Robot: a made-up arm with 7 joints.
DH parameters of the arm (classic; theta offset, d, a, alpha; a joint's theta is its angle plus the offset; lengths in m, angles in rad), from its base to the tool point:
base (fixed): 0 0.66 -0.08 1.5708
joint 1: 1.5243 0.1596 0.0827 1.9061
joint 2: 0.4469 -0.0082 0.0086 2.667
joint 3: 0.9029 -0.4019 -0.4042 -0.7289
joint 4: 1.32 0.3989 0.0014 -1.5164
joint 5: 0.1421 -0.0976 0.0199 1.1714
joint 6: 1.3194 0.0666 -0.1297 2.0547
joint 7: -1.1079 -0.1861 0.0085 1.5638
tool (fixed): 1.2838 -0.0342 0 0
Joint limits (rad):
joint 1: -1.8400..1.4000
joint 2: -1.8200..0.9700
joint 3: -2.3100..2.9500
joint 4: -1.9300..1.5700
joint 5: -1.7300..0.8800
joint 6: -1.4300..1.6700
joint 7: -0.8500..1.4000
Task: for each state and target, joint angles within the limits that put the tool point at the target. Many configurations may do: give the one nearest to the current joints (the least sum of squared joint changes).
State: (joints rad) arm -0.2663 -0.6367 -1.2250 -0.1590 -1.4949 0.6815 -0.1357
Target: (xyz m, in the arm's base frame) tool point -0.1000 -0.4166 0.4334
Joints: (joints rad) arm -0.2663 -1.0576 -0.7630 -0.4243 -1.5729 0.5662 -0.1175
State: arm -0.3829 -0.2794 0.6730 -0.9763 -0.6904 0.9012 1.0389
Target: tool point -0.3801 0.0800 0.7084
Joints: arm -0.6645 0.2921 0.0199 -0.5986 -0.2312 1.2303 1.1002
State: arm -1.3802 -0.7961 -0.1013 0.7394 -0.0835 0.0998 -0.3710
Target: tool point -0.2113 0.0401 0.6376
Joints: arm -1.3181 -0.3632 -0.6215 0.8776 -0.6025 0.2011 -0.4661
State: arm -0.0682 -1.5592 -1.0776 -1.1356 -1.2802 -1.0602 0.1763
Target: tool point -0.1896 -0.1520 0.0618
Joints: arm -0.7867 -1.3429 -1.2523 -1.4413 -0.8900 -0.7502 0.4119
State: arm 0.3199 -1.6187 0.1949 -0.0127 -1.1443 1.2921 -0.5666
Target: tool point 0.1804 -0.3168 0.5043
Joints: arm 0.7330 -1.4423 -0.2679 0.4657 -0.7702 1.5525 -0.6280
